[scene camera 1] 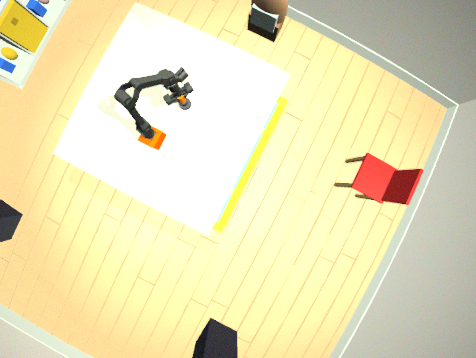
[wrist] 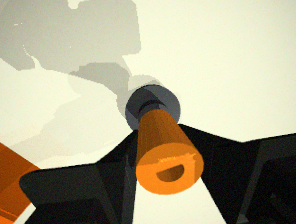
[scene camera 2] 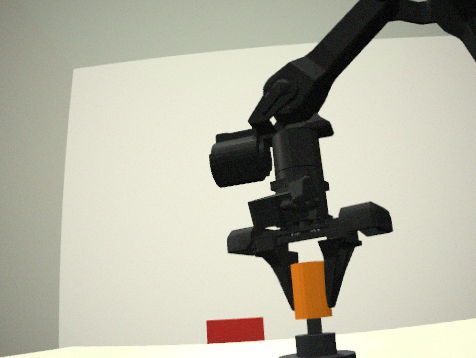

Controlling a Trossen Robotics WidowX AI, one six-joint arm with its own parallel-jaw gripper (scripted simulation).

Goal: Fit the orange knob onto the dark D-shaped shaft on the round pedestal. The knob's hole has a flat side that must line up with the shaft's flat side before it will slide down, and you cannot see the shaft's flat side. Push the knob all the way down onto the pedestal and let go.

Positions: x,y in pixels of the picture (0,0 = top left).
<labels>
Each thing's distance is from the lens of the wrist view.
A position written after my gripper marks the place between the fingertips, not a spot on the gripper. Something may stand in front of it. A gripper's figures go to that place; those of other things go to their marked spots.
my gripper (wrist: pixel 157 130): 0.11 m
orange knob (wrist: pixel 168 163): 0.07 m
dark shaft (wrist: pixel 150 97): 0.15 m
The marked spots on the dark shaft and the orange knob are 0.10 m apart.
</labels>
